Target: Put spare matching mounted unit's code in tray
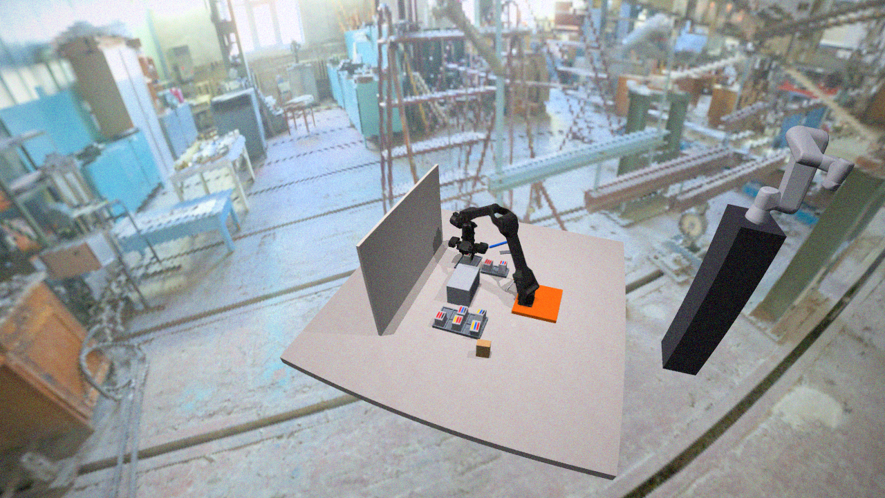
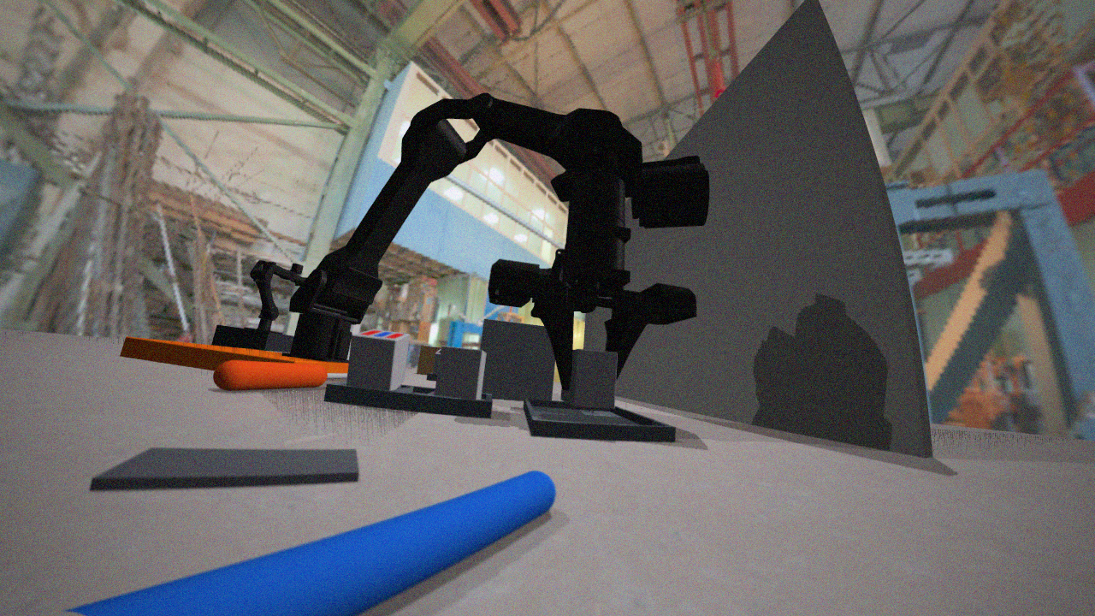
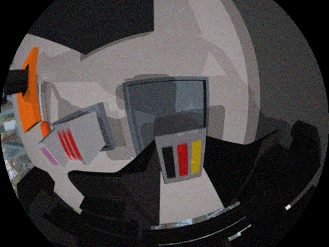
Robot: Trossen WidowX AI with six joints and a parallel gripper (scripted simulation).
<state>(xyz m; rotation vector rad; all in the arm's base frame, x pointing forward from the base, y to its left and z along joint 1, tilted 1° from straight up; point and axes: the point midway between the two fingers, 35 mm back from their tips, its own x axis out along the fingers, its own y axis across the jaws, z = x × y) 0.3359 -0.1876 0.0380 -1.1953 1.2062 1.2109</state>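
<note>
Now: the grey spare block 2 cm above my gripper tip. From my gripper tip the other things lie so: rack 14 cm behind, 2 cm to the left, 2 cm below; dark tray 2 cm below; mounted unit 6 cm behind, 22 cm to the left, 3 cm above.
</note>
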